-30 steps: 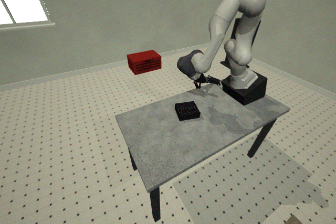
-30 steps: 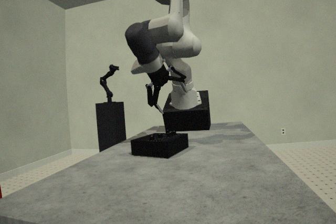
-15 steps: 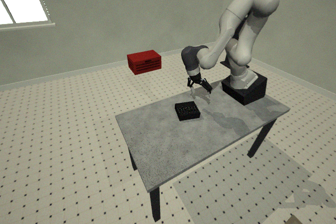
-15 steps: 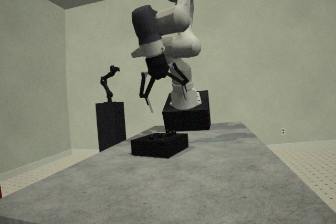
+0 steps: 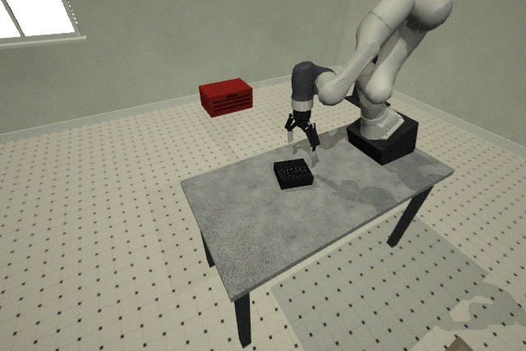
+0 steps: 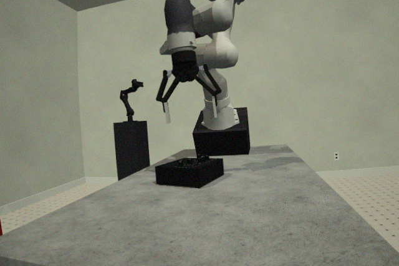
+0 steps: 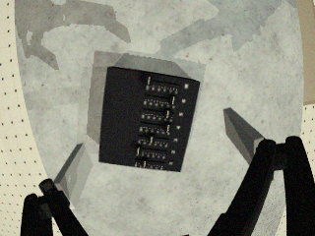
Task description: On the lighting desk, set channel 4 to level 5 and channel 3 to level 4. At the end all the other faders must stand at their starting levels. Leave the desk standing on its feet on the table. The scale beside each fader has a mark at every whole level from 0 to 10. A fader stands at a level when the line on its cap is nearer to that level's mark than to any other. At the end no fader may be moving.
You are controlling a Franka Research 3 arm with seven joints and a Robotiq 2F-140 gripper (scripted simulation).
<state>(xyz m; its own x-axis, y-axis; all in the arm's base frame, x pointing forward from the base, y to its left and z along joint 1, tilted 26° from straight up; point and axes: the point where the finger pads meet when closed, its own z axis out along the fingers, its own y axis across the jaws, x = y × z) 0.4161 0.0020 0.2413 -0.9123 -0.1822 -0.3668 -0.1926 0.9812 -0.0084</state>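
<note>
My hand is 5 cm short of the fader and 13 cm above it. From my hand the other things lie so: fader cap 3 cm ahead, 3 cm to the left, 13 cm below.
</note>
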